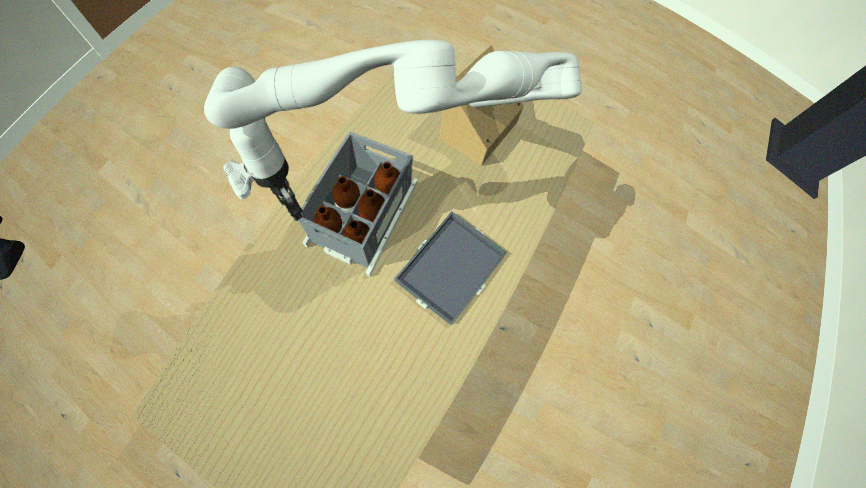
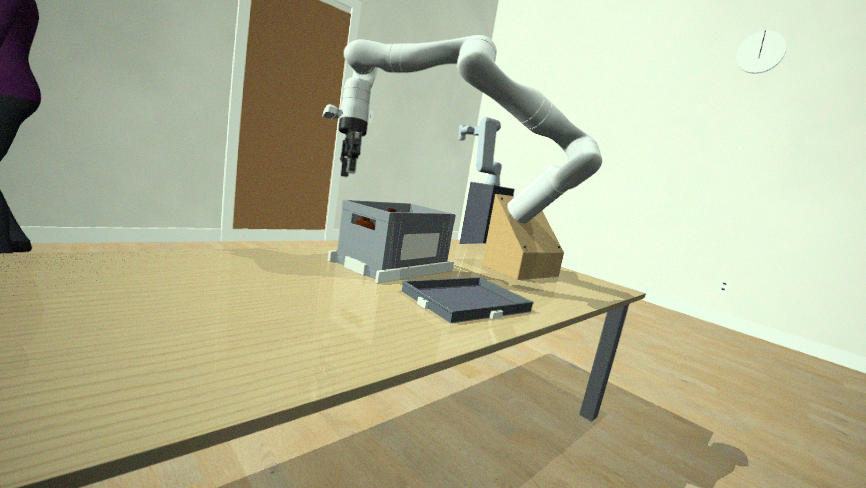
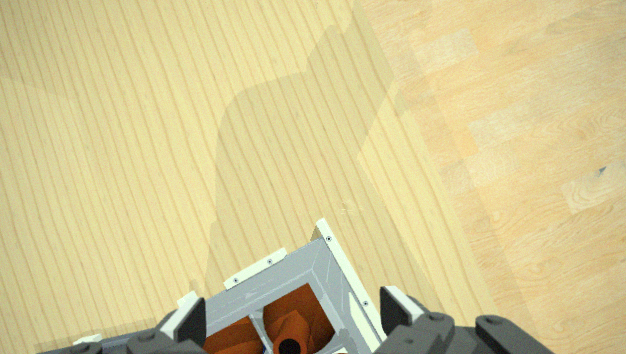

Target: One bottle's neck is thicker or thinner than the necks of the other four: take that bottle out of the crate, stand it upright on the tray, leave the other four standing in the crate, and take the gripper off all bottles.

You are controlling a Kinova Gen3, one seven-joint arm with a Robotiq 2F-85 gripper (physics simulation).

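Frame: origin at the arm's base, x ahead, y down, z left, level; metres.
Where they show: gripper, fingertip midpoint: (image 1: 289,204) (image 2: 347,175) (image 3: 294,311); arm's base, origin of the base link: (image 2: 518,212).
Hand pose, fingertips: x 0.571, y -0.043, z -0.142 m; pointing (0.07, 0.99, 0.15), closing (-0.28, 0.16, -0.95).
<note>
Things, the pixels of their centre, and the offset from my fingertips. "spot": a spot on its surface instead. Level surfaces: height alone.
- grey crate, body centre: (image 1: 358,200) (image 2: 397,237) dx -0.149, dy +0.156, dz +0.061 m
- bottle, body centre: (image 1: 388,180) dx -0.244, dy +0.158, dz +0.086 m
- dark grey tray, surface spot: (image 2: 466,297) (image 1: 449,262) spot: dx -0.176, dy +0.238, dz +0.344 m
- table, its level: dy +0.243 m
Five brown bottles stand upright in the grey crate (image 1: 336,242) (image 2: 363,248) (image 3: 280,282): one bottle (image 1: 386,178) at the back right, one (image 1: 345,193) middle left, one (image 1: 370,206) middle right, one (image 1: 327,220) (image 3: 287,322) front left, one (image 1: 356,231) (image 3: 232,340) front right. The back left compartment is empty. I cannot tell which neck differs. The dark grey tray (image 1: 451,269) (image 2: 466,297) is empty. My gripper (image 1: 296,215) (image 2: 348,173) (image 3: 294,311) is open and empty, pointing down above the crate's front left part, clear of the bottles.
White strips (image 1: 392,227) (image 2: 415,271) (image 3: 350,272) border the crate's foot on the table (image 1: 303,375) (image 2: 212,339). Small white clips (image 1: 421,303) (image 2: 496,314) sit at the tray's edges. The arm's wooden base (image 1: 463,136) (image 2: 521,248) stands behind crate and tray.
</note>
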